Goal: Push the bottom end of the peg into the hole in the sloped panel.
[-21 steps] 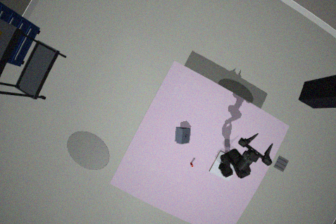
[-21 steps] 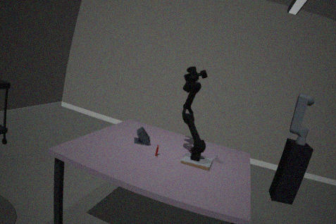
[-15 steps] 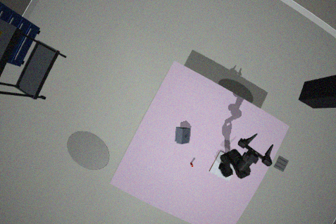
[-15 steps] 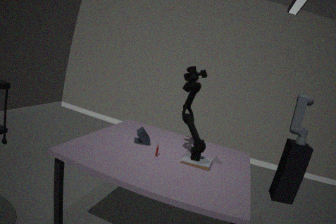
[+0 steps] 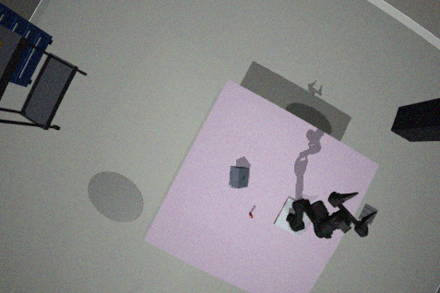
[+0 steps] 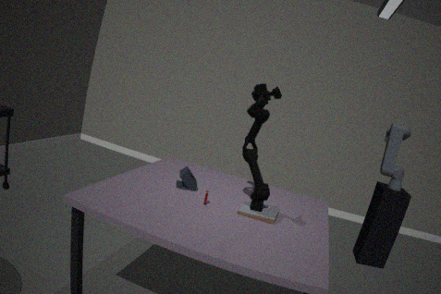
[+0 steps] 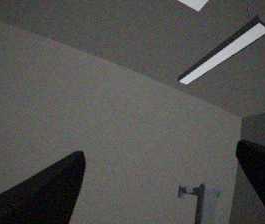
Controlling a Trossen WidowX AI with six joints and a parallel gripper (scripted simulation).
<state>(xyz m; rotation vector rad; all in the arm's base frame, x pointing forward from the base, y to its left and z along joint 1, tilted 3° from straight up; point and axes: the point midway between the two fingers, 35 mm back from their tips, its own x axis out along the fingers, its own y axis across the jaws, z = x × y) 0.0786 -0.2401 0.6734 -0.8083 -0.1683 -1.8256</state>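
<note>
Now: the red peg 65 cm below my gripper tip, 37 cm to the left of it and 18 cm ahead of it. Also, from my gripper tip: grey sloped panel 65 cm below, 36 cm ahead, 16 cm to the left.
</note>
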